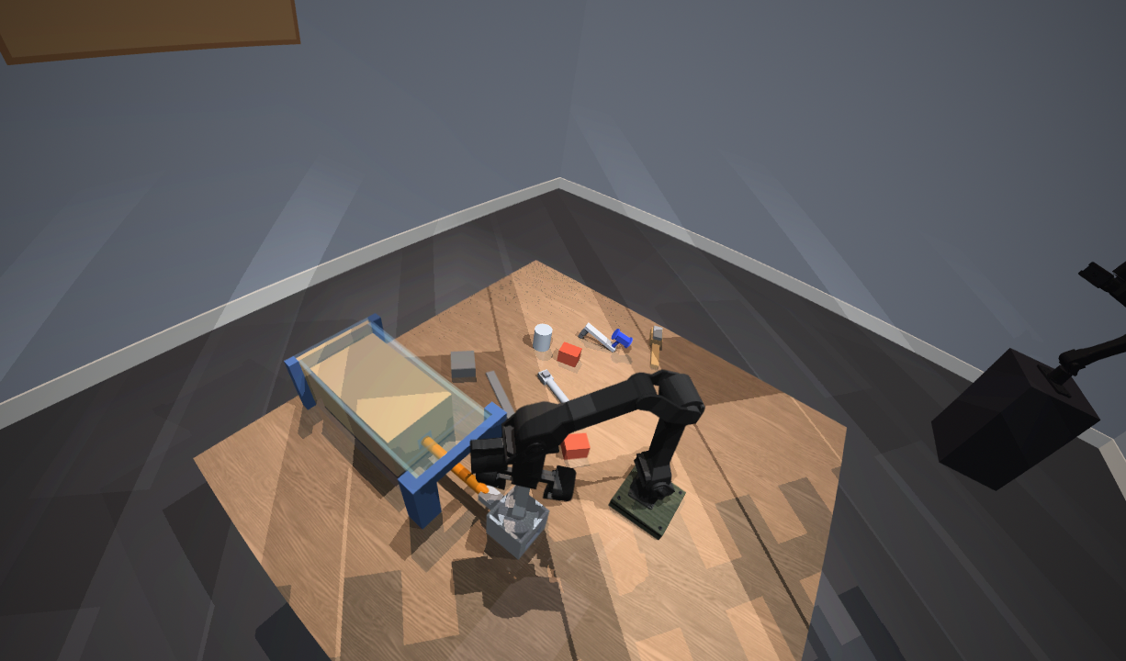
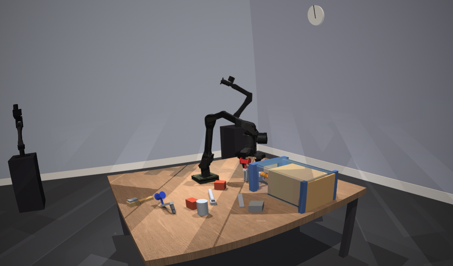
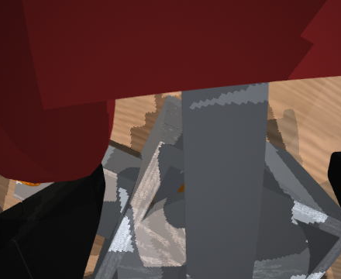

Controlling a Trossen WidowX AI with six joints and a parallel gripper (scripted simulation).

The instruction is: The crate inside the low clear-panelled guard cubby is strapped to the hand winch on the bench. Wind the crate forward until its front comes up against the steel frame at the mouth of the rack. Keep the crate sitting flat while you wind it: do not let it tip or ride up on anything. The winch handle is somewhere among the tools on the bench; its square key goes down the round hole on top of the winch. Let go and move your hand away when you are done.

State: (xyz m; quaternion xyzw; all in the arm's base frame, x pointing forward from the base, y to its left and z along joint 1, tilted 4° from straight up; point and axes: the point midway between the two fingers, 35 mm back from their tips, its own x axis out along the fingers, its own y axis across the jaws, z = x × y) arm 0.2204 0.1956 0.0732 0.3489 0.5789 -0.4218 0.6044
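Now: the winch handle 1 cm ahead of my gripper tip, 1 cm to the right of it and 2 cm above it. Round my gripper tip: red knob 2 cm ahead, 5 cm to the right, 5 cm above; then grey winch 3 cm behind, 4 cm to the left, 5 cm below; then blue frame 14 cm ahead, 3 cm to the left, 2 cm above.
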